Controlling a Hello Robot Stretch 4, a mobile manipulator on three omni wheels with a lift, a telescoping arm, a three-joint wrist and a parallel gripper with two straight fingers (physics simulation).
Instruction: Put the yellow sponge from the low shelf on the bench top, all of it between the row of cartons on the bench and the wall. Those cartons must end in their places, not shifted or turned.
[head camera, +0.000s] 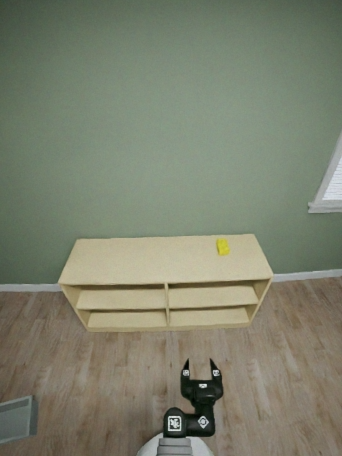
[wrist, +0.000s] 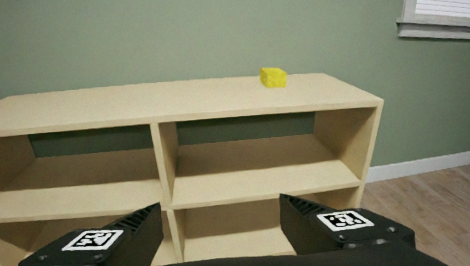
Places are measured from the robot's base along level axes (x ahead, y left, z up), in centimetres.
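Pixels of known places: gripper, between the fingertips: (head camera: 199, 360) (wrist: 221, 216).
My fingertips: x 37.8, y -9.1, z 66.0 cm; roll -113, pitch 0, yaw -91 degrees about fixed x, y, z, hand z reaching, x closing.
Behind a point stands the place of what it marks.
The yellow sponge (head camera: 223, 246) {z 62.7, x 103.2, y -29.5 cm} (wrist: 273, 78) {z 61.2, x 100.0, y -28.6 cm} lies on the top board of the low wooden shelf (head camera: 140, 260) {z 58.3, x 95.9, y 20.7 cm} (wrist: 200, 100) {z 58.2, x 90.6, y -6.1 cm}, towards its right end and set back from the front edge. My gripper (head camera: 199, 361) {z 66.0, x 37.8, y -9.1 cm} (wrist: 221, 216) {z 66.0, x 37.8, y -9.1 cm} is open, with nothing between its fingers. It is in front of the shelf, apart from it, and the sponge is beyond and to the right of the fingers. The bench and the row of cartons do not show in either view.
The shelf has open compartments with a middle divider (head camera: 167, 305) {z 33.5, x 80.7, y 4.8 cm} (wrist: 162, 165) {z 44.7, x 80.7, y 4.6 cm} and stands by the green wall (head camera: 165, 125) {z 128.3, x 120.2, y 4.3 cm} (wrist: 150, 40) {z 73.1, x 119.8, y 11.3 cm}. A window (head camera: 325, 200) {z 82.5, x 125.2, y -100.2 cm} (wrist: 435, 29) {z 76.4, x 125.0, y -110.5 cm} is on the right. A grey object (head camera: 16, 419) {z -2.4, x 20.4, y 94.8 cm} stands at the lower left on the wooden floor (head camera: 110, 380) {z -2.7, x 46.3, y 41.8 cm}.
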